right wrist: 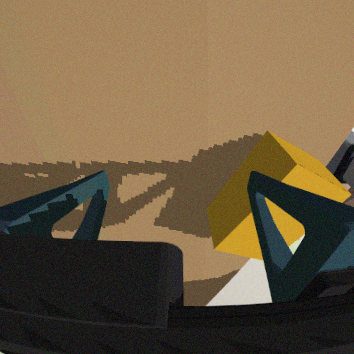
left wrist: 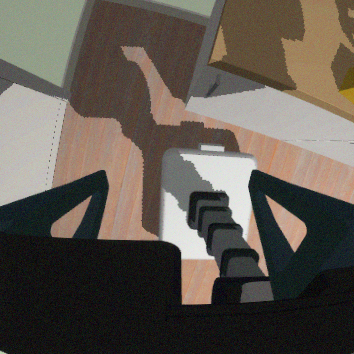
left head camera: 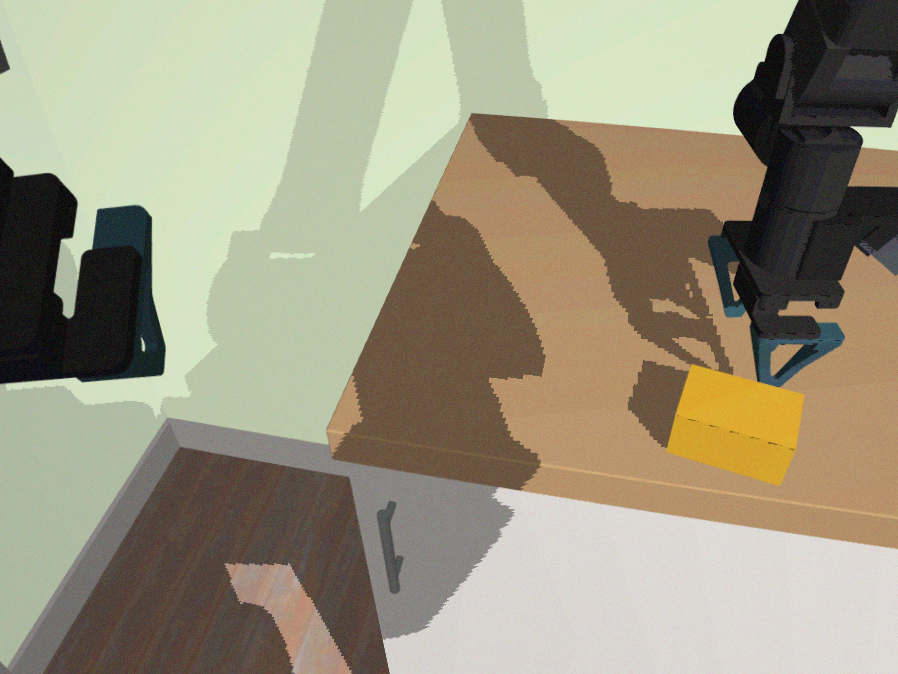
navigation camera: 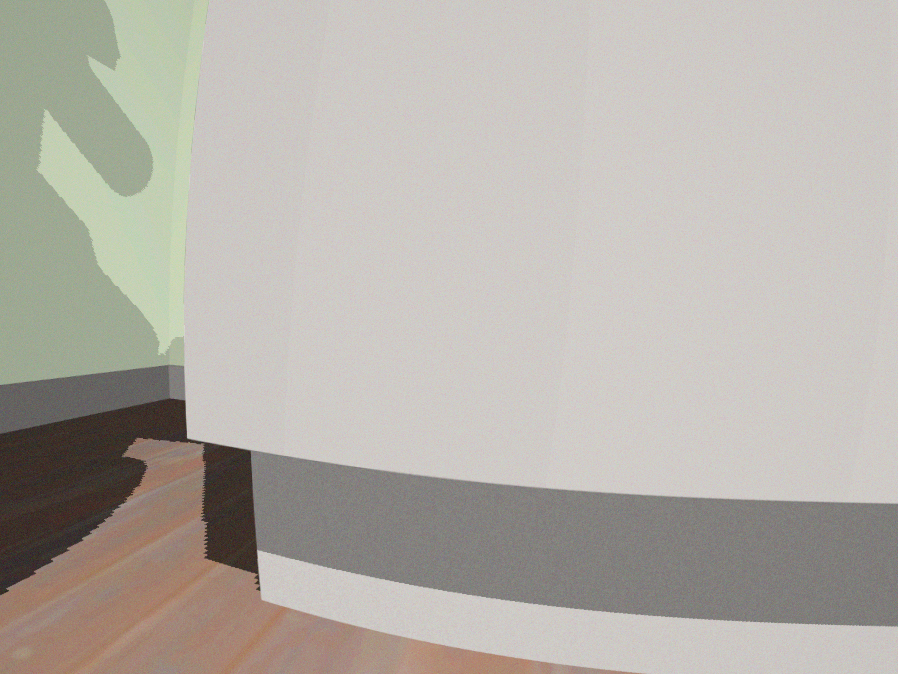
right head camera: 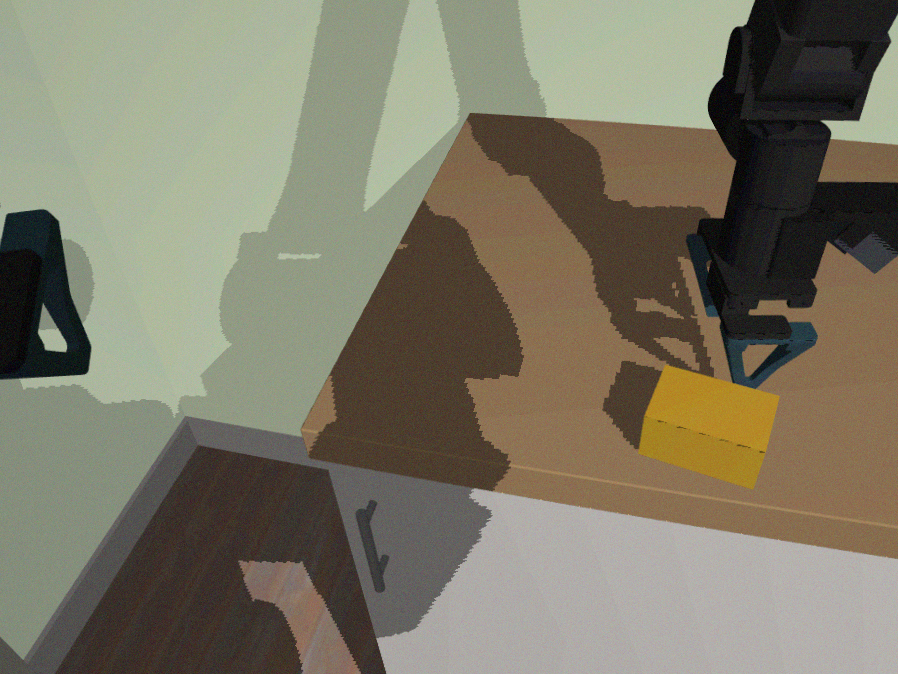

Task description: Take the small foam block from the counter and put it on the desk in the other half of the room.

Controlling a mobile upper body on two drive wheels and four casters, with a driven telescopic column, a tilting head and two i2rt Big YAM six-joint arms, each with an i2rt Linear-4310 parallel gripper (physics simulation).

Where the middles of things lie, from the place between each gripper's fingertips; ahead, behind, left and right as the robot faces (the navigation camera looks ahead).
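Labels:
Small yellow foam block (right head camera: 720, 429): 1 cm below my right hand, 8 cm behind it, 3 cm to the left of it.
Small yellow foam block: 23 cm below my left hand, 17 cm ahead of it, 39 cm to the right of it.

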